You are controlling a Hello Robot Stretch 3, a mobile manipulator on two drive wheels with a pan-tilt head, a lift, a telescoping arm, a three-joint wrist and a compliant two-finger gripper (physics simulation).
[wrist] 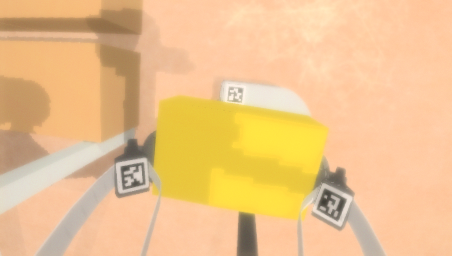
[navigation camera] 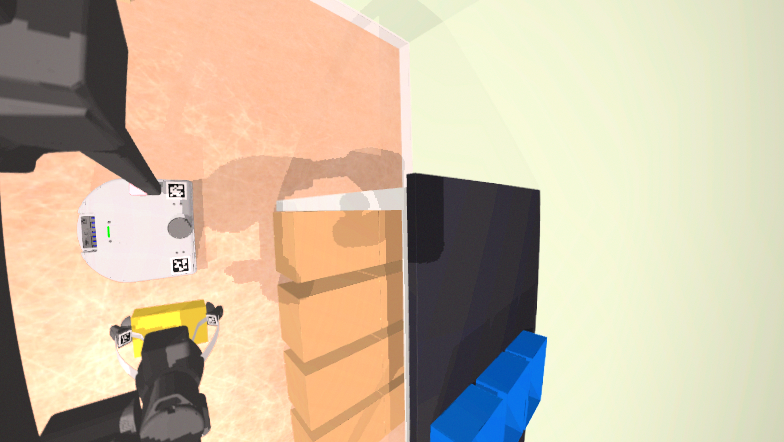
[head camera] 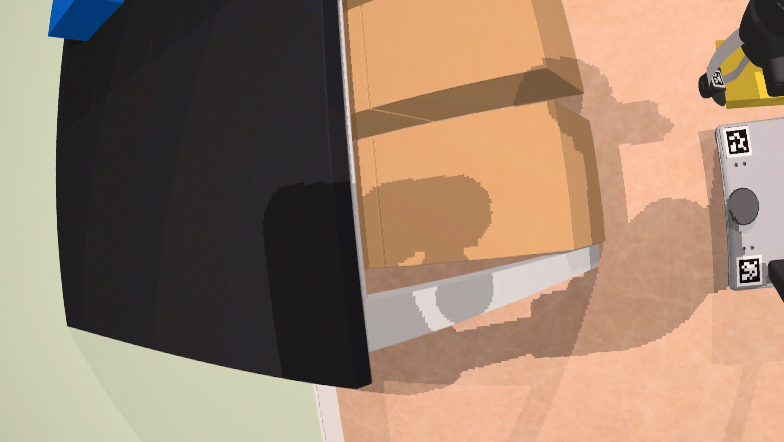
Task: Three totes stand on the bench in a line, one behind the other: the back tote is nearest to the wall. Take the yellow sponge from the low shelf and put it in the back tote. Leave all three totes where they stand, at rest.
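Where they show: gripper, fingertip midpoint: (wrist: 234,157) (navigation camera: 171,316) (head camera: 765,85); robot's base, origin of the base link: (navigation camera: 178,226) (head camera: 742,206).
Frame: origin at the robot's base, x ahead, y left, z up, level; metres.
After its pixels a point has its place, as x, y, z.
My gripper (navigation camera: 169,326) {-0.022, -0.122, 0.715} (wrist: 234,157) {-0.022, -0.122, 0.715} is shut on the yellow sponge (head camera: 743,96) {0.009, -0.106, 0.755} (navigation camera: 170,319) {-0.022, -0.113, 0.755} (wrist: 240,150) {-0.024, -0.141, 0.755}, one fingertip at each short end. It holds the sponge up beside my base, out from the bench's front side. The black bench top (head camera: 192,219) {0.616, -0.048, 0.914} (navigation camera: 477,263) {0.643, -0.103, 0.914} lies against the pale wall. In the navigation camera, three blue totes stand in a line at lower right: the front tote (navigation camera: 466,409) {0.536, -0.478, 0.955}, the middle tote (navigation camera: 502,373) {0.744, -0.477, 0.966} and the back tote (navigation camera: 525,343) {0.985, -0.480, 0.960} nearest the wall. Part of a blue tote (head camera: 85,19) {0.988, -0.480, 0.961} shows in the head camera. The low shelf does not show.
Several tan cartons (head camera: 494,148) {0.534, -0.165, 0.271} (navigation camera: 340,241) {0.597, -0.092, 0.270} (wrist: 55,85) {0.535, -0.114, 0.270} stand in a row under and in front of the bench, beside a pale grey bar (head camera: 395,323) {0.402, 0.080, 0.813} (navigation camera: 340,203) {0.402, 0.073, 0.593} (wrist: 50,175) {0.402, 0.078, 0.451}. My base (head camera: 768,170) {-0.065, -0.066, 0.160} (navigation camera: 131,219) {-0.130, 0.036, 0.160} (wrist: 270,99) {-0.112, -0.128, 0.160} is near the sponge.
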